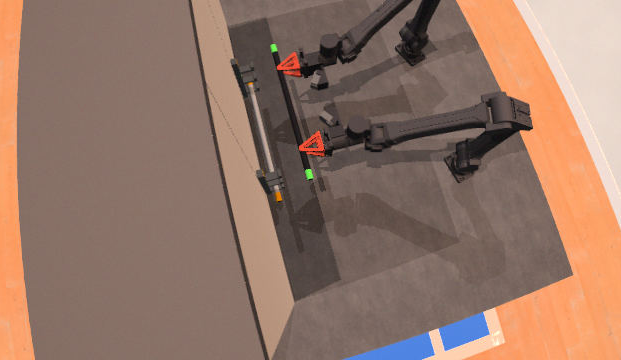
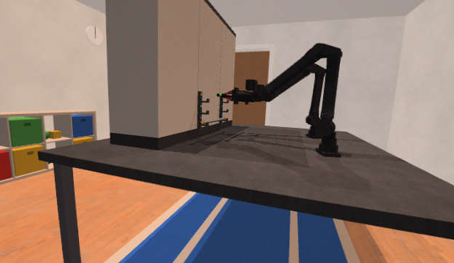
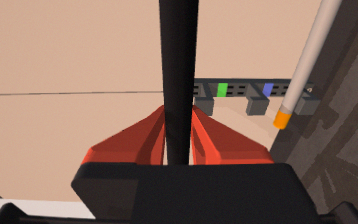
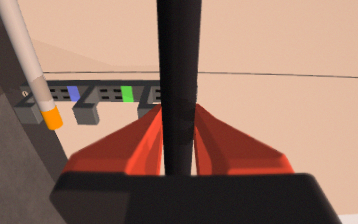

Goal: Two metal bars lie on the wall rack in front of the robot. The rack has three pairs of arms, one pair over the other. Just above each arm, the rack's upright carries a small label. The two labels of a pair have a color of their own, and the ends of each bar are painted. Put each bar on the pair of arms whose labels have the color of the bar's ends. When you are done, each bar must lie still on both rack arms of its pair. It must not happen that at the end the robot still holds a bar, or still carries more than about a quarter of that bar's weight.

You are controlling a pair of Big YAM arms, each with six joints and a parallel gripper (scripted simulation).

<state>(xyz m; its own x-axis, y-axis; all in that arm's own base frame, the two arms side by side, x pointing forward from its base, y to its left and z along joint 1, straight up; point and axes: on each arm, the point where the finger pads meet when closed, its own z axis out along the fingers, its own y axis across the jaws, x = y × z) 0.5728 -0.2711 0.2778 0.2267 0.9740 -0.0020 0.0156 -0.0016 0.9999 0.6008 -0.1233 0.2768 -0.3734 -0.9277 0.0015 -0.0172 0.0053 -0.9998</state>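
The black bar lies 150 mm to the right of my left hand and 10 mm behind it. Round my left hand: beige wall unit: 300 mm ahead, 170 mm above, 150 mm to the right; then silver bar: 180 mm below, 150 mm to the right, 110 mm ahead.
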